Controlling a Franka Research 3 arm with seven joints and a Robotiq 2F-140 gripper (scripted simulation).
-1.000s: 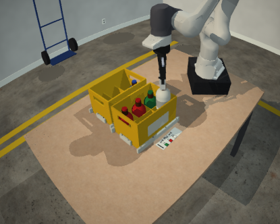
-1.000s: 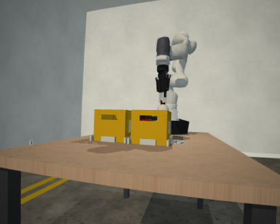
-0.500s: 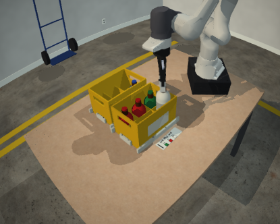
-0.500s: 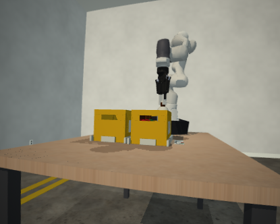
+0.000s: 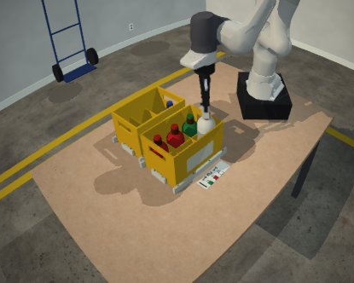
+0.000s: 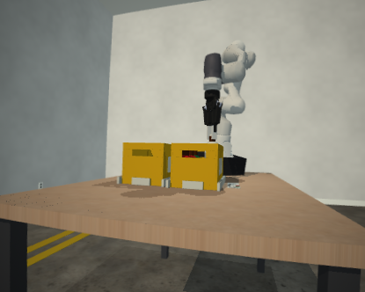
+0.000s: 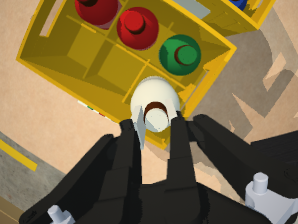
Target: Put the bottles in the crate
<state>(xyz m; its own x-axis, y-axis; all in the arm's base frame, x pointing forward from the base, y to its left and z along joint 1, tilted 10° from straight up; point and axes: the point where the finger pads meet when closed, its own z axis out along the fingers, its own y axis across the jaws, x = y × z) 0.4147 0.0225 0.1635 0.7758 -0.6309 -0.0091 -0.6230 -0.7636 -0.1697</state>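
My hand is 8 cm above the white-capped bottle. Round my hand: red-label bottle 10 cm ahead, 7 cm to the right, 15 cm below; blue-label bottle 1 cm ahead, 22 cm to the right, 15 cm below; green bottle 1 cm ahead, 8 cm to the right, 15 cm below.
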